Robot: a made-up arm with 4 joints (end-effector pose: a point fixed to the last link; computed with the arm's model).
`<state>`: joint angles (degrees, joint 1 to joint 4).
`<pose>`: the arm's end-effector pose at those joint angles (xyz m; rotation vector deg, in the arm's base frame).
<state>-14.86 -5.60 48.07 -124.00</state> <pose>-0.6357 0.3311 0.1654 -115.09 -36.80 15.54</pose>
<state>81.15 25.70 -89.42 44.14</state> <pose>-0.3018 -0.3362 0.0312 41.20 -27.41 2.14</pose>
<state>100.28 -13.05 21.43 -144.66</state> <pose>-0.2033 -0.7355 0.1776 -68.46 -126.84 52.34</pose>
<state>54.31 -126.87 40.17 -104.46</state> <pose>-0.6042 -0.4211 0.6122 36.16 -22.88 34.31</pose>
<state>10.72 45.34 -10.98 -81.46</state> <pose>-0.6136 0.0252 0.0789 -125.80 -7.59 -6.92</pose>
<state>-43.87 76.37 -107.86 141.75</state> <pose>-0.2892 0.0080 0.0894 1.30 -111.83 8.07</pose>
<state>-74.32 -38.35 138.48 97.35</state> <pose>0.1336 0.3269 0.0676 71.75 22.42 75.49</pose>
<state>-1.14 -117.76 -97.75 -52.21</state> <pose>-0.2567 0.1455 0.7633 49.25 101.18 -9.67</pose>
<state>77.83 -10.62 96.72 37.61</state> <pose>-0.0833 -0.3983 0.1199 18.12 54.59 168.70</pose>
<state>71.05 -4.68 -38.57 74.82</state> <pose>-0.5340 -0.4044 0.1140 75.38 24.60 25.27</pose>
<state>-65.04 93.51 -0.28 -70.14</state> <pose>-0.3735 0.5226 0.2152 -139.89 89.09 -13.15</pose>
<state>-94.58 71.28 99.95 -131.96</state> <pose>-0.1712 0.5723 0.5056 -103.24 29.09 78.85</pose>
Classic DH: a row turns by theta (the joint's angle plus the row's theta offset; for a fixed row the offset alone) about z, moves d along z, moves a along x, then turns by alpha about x. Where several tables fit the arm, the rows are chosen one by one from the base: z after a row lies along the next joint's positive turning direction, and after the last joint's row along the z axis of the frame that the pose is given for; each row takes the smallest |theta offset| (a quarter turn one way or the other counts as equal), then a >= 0, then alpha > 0; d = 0 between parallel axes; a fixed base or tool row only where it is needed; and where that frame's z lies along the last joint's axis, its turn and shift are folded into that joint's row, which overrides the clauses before.
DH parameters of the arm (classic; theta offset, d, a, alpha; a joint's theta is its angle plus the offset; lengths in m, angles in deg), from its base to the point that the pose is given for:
joint 1: 90 0.4196 0.0979 -90
joint 2: 0 0.405 0.0749 90
joint 3: 0 -0.2806 0.1116 90
joint 4: 0 -0.2271 -0.0629 -90
tool (fixed): -90 0.0542 0 0

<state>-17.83 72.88 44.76 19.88</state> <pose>-0.6108 0.0285 0.4039 -43.91 40.46 15.79</pose>
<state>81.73 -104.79 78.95 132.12</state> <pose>-0.5572 -0.4849 0.3904 -53.33 -71.66 -29.11</pose>
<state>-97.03 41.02 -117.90 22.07</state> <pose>0.1595 0.2520 0.0572 62.45 37.17 137.77</pose>
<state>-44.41 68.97 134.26 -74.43</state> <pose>-0.3647 0.1303 0.5235 -50.50 13.93 113.63</pose>
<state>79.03 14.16 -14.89 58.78</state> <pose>-0.2967 -0.5700 0.0823 42.12 22.35 62.45</pose>
